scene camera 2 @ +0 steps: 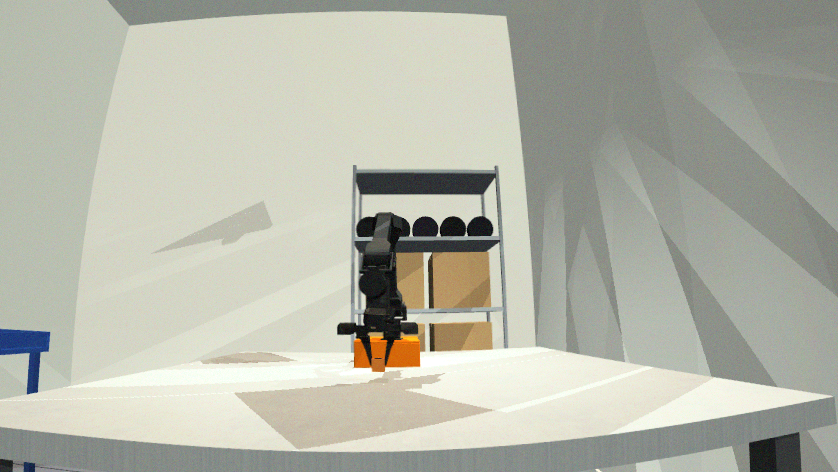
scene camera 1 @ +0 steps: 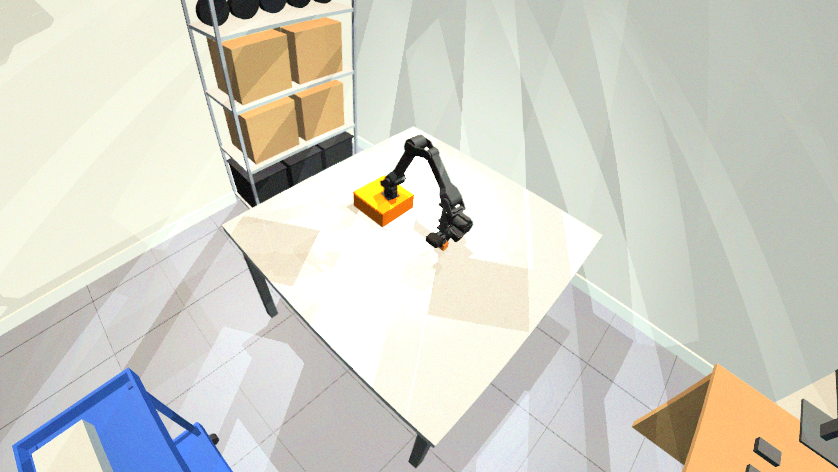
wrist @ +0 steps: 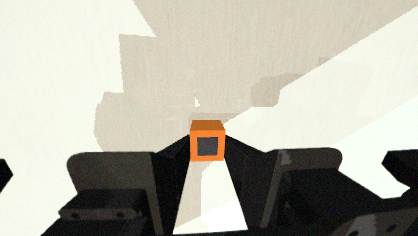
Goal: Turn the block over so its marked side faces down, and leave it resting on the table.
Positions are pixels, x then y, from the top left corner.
Labels:
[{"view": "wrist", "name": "gripper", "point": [206,138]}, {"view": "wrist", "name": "block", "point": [207,137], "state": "held by the gripper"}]

